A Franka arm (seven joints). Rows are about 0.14 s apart.
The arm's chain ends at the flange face. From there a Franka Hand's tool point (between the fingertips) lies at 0.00 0.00 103.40 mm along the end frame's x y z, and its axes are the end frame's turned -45 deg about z.
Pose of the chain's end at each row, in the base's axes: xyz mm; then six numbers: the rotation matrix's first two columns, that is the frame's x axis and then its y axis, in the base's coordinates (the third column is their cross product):
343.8 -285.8 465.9 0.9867 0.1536 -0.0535 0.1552 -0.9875 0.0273
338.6 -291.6 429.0 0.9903 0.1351 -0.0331 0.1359 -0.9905 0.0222
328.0 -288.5 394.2 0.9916 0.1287 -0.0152 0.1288 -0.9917 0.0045
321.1 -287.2 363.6 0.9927 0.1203 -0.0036 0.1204 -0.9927 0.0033
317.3 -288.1 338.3 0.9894 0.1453 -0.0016 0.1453 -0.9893 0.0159
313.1 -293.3 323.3 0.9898 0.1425 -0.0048 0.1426 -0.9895 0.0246
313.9 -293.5 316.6 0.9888 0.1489 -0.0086 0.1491 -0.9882 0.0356
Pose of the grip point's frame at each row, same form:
338.8 -289.4 362.7 0.5880 0.8069 -0.0571 0.8074 -0.5897 -0.0185
335.5 -294.3 325.7 0.6042 0.7959 -0.0391 0.7963 -0.6049 -0.0077
326.5 -289.2 290.8 0.6101 0.7922 -0.0139 0.7922 -0.6102 -0.0076
320.8 -287.6 260.2 0.6168 0.7870 -0.0049 0.7871 -0.6169 -0.0002
317.4 -289.8 234.9 0.5969 0.8023 -0.0124 0.8024 -0.5968 0.0101
313.0 -295.9 219.9 0.5991 0.8004 -0.0208 0.8007 -0.5989 0.0140
313.6 -297.3 213.3 0.5938 0.8041 -0.0313 0.8046 -0.5935 0.0191

